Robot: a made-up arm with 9 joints. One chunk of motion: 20 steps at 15 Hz.
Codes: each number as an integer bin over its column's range. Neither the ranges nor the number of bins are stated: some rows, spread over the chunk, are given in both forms.
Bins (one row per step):
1: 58 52 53 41 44 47
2: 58 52 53 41 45 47
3: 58 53 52 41 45 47
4: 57 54 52 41 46 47
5: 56 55 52 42 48 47
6: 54 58 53 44 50 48
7: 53 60 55 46 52 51
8: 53 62 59 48 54 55
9: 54 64 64 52 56 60
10: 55 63 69 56 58 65
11: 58 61 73 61 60 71
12: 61 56 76 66 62 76
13: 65 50 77 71 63 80
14: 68 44 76 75 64 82
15: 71 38 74 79 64 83
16: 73 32 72 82 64 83
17: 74 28 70 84 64 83
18: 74 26 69 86 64 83
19: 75 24 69 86 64 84
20: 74 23 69 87 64 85
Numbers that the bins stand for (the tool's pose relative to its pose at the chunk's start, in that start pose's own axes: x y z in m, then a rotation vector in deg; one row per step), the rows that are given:
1: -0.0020 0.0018 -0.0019 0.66 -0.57 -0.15
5: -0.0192 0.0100 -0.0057 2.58 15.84 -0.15
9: -0.0364 0.0345 0.0392 21.79 48.65 3.15
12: 0.0237 0.0127 0.0840 48.67 73.27 7.20
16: 0.1268 -0.0527 0.0691 79.39 81.47 8.98
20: 0.1354 -0.0773 0.0579 88.99 81.47 9.48
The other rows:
2: -0.0020 0.0018 -0.0019 0.66 3.53 -0.15
3: -0.0020 0.0045 -0.0057 0.66 3.53 -0.15
4: -0.0106 0.0073 -0.0057 0.66 7.63 -0.15
6: -0.0364 0.0182 -0.0019 6.42 24.04 0.10
7: -0.0449 0.0236 0.0056 10.26 32.25 0.87
8: -0.0449 0.0291 0.0205 14.10 40.45 1.88
10: -0.0278 0.0318 0.0579 29.47 56.86 4.41
11: -0.0020 0.0264 0.0728 39.07 65.06 5.93
13: 0.0581 -0.0036 0.0878 58.27 77.37 8.21
14: 0.0838 -0.0200 0.0840 65.95 81.47 8.72
15: 0.1096 -0.0364 0.0766 73.63 81.47 8.98
17: 0.1354 -0.0636 0.0616 83.23 81.47 8.98
18: 0.1354 -0.0691 0.0579 87.07 81.47 8.98
19: 0.1439 -0.0745 0.0579 87.07 81.47 9.23

